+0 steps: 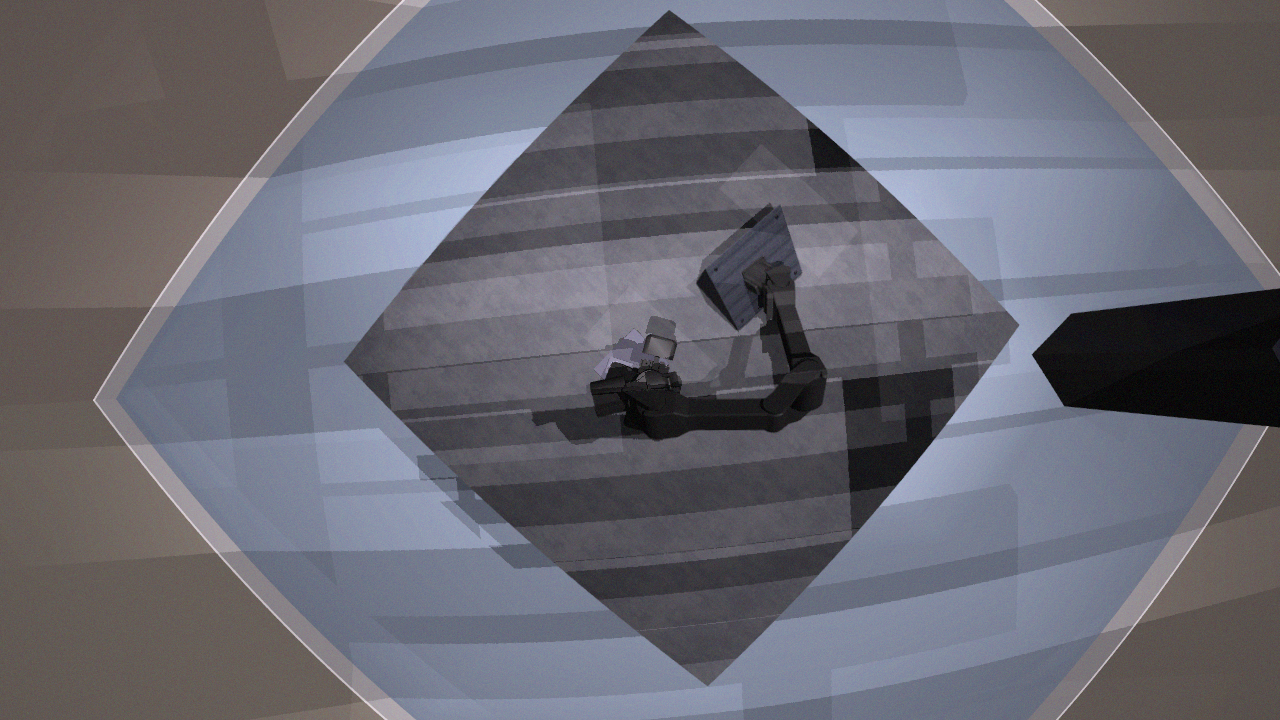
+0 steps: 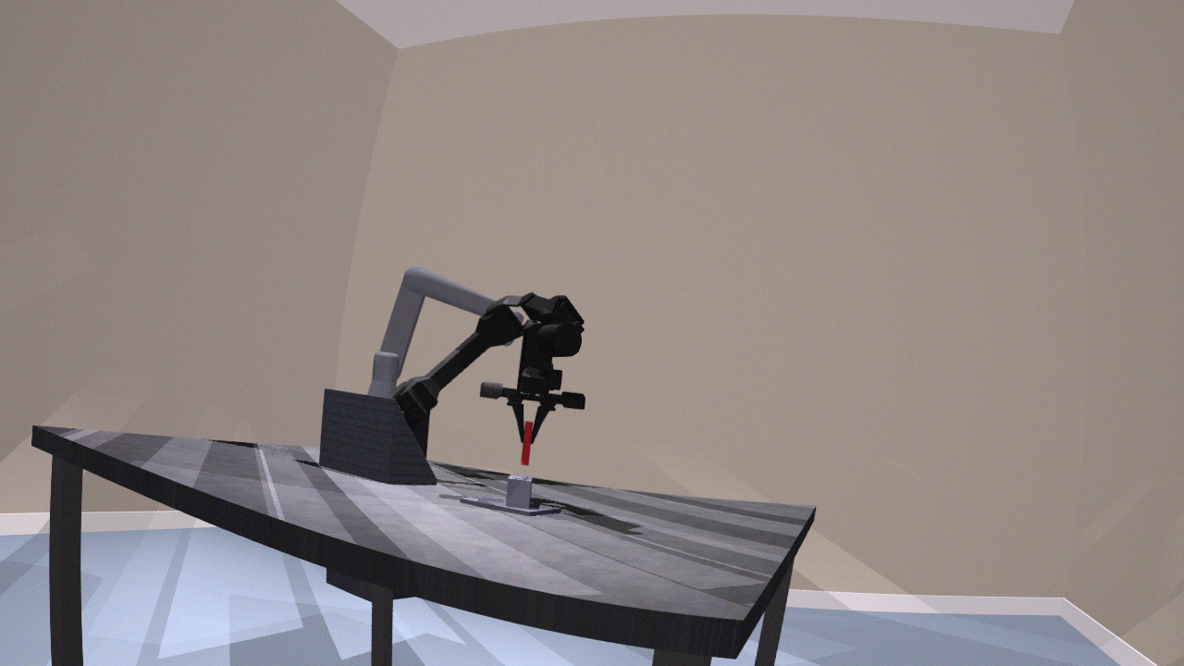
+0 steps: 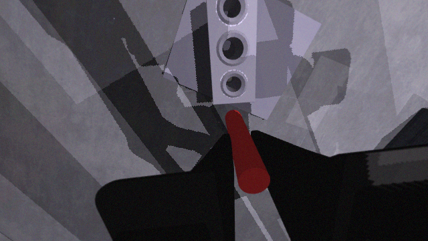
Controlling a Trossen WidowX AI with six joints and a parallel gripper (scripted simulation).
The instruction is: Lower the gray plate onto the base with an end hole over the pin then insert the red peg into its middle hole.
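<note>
My gripper tip is 7 cm above the gray plate, 5 cm to the left of it and 3 cm short of it. Round my gripper tip: red peg (right at my gripper tip).
</note>
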